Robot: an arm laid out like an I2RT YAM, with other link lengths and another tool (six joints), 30 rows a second.
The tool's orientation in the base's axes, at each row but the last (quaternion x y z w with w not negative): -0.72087, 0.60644, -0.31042, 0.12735; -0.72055, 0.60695, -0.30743, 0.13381; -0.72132, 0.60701, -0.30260, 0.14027; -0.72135, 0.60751, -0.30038, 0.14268; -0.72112, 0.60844, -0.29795, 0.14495; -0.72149, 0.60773, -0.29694, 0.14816; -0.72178, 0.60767, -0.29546, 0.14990; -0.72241, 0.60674, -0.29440, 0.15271; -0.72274, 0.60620, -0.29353, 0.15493; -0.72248, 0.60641, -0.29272, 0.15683
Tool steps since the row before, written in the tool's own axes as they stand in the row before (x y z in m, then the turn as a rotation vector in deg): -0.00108, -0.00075, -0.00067, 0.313, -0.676, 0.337; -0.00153, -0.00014, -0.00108, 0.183, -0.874, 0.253; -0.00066, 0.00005, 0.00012, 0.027, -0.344, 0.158; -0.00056, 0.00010, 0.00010, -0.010, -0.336, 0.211; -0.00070, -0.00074, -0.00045, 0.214, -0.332, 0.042; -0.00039, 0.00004, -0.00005, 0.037, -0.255, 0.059; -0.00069, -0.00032, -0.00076, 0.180, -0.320, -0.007; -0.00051, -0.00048, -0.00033, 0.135, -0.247, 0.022; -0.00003, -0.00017, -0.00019, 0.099, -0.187, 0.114; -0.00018, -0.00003, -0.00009, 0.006, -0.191, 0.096
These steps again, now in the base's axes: 0.00012, 0.00133, 0.00062, 0.763, -0.207, 0.209; -0.00066, 0.00169, 0.00049, 0.859, -0.022, 0.350; -0.00002, 0.00060, -0.00030, 0.370, 0.025, 0.080; -0.00006, 0.00050, -0.00028, 0.393, 0.050, 0.025; 0.00026, 0.00090, 0.00060, 0.306, -0.140, 0.211; -0.00010, 0.00037, -0.00008, 0.240, 0.011, 0.110; -0.00027, 0.00084, 0.00061, 0.264, -0.104, 0.234; 0.00013, 0.00064, 0.00041, 0.220, -0.080, 0.158; 0.00001, 0.00009, 0.00024, 0.226, -0.070, 0.043; -0.00005, 0.00019, 0.00005, 0.209, 0.023, 0.038
